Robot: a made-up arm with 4 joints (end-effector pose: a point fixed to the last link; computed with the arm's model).
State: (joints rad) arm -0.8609 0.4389 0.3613 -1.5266
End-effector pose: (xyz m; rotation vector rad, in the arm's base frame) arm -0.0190 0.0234 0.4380 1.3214 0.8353 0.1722
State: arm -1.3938 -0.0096 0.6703 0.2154
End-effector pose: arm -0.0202 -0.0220 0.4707 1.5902 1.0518 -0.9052
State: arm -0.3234 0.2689 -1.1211 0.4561
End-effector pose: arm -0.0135 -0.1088 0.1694 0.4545 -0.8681 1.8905
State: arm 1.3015 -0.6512 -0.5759 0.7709
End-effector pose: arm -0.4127 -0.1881 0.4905 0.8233 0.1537 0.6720
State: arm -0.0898 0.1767 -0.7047 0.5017
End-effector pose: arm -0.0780 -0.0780 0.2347 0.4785 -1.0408 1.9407
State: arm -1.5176 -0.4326 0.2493 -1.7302
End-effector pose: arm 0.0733 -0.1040 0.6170 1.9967 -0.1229 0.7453
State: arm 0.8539 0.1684 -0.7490 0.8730
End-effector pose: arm -0.3677 -0.0825 0.3436 1.4068 -0.1212 1.0933
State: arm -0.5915 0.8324 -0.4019 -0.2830
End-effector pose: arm 0.0090 0.0128 0.2871 0.4673 1.3713 -2.0296
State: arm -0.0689 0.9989 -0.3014 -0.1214
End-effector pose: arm -0.1844 0.0261 0.2901 -0.3088 1.5611 -2.1602
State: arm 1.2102 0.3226 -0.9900 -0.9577
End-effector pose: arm -0.5327 -0.0993 0.4621 0.8184 -1.0680 2.0773
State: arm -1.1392 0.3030 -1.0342 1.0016
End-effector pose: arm 0.2504 -0.0944 0.3993 0.1263 -1.1731 1.9347
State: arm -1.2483 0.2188 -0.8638 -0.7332
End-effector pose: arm 0.2718 -0.0941 0.4275 1.7360 1.3639 -1.5756
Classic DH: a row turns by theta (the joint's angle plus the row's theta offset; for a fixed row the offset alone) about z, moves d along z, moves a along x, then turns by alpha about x. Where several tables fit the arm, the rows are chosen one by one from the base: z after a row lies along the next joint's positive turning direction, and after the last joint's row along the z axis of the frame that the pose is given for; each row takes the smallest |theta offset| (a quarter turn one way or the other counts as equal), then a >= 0, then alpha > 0; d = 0 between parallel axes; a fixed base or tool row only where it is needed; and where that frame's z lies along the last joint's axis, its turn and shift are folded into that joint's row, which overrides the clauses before.
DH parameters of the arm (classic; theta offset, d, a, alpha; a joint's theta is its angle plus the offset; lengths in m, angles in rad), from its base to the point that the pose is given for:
base (fixed): 0 0.58 -0.11 -1.5708
joint 1: 0 -0.12 -0.13 1.5708
joint 2: 0.116 -0.267 -0.0695 1.2198
joint 3: -0.3268 0.3423 0.2012 -2.7727
joint 4: -1.4258 0.4415 -0.0221 2.668
tool (fixed): 2.1298 0.0496 0 0

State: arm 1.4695 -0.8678 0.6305 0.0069
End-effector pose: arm -0.2285 -0.0938 0.5911 0.0655 -0.5993 2.2027
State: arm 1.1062 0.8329 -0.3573 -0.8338
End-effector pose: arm -0.4182 0.0210 0.4918 0.6711 -2.1935 1.8403
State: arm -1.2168 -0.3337 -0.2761 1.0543
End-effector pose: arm 0.1331 -0.1229 0.5263 -0.4634 -1.9758 1.7309
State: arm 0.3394 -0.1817 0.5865 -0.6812
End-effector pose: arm -0.1877 -0.0338 0.4698 1.3921 1.7185 -1.7266
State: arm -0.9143 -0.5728 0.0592 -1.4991
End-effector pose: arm 0.0996 -0.1464 0.4799 2.4049 0.4683 -0.2605
